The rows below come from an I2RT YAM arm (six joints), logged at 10 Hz.
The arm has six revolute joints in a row. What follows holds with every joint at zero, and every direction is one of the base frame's. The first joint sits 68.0 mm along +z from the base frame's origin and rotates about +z. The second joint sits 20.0 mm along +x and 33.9 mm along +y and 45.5 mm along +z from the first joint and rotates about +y. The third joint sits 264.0 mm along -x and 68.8 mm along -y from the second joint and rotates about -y. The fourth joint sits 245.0 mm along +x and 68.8 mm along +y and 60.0 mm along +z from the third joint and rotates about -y. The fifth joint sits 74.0 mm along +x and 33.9 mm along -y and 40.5 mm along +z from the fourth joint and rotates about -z. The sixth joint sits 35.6 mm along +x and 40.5 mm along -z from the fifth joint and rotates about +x. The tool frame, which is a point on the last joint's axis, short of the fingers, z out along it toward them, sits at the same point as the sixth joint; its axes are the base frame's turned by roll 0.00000, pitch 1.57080 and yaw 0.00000 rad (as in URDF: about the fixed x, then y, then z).
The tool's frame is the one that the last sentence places.
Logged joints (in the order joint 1, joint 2, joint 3, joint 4, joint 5, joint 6), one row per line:
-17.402 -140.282 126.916 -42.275 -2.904 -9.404
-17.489 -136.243 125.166 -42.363 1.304 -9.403
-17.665 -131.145 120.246 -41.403 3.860 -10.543
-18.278 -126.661 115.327 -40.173 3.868 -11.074
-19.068 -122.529 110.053 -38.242 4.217 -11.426
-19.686 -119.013 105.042 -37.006 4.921 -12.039
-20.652 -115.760 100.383 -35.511 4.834 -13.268
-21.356 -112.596 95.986 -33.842 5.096 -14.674
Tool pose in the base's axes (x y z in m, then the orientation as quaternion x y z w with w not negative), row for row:
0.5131 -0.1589 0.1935 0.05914 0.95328 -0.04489 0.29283
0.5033 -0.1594 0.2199 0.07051 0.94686 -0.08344 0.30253
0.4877 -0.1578 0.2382 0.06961 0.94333 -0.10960 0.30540
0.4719 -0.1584 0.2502 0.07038 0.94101 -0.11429 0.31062
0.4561 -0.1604 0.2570 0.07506 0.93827 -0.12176 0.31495
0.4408 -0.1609 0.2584 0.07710 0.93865 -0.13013 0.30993
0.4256 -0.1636 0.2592 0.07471 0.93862 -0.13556 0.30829
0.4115 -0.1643 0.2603 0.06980 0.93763 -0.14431 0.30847
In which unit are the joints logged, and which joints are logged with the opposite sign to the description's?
The joints are logged in degrees. Opposite sign: joint 2.
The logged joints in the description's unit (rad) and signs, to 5 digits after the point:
-0.30372 2.44838 2.21510 -0.73784 -0.05068 -0.16413
-0.30524 2.37789 2.18456 -0.73937 0.02276 -0.16411
-0.30831 2.28891 2.09869 -0.72262 0.06737 -0.18401
-0.31901 2.21065 2.01284 -0.70115 0.06751 -0.19328
-0.33280 2.13853 1.92079 -0.66745 0.07360 -0.19942
-0.34359 2.07717 1.83333 -0.64588 0.08589 -0.21012
-0.36045 2.02039 1.75201 -0.61978 0.08437 -0.23157
-0.37273 1.96517 1.67527 -0.59065 0.08894 -0.25611

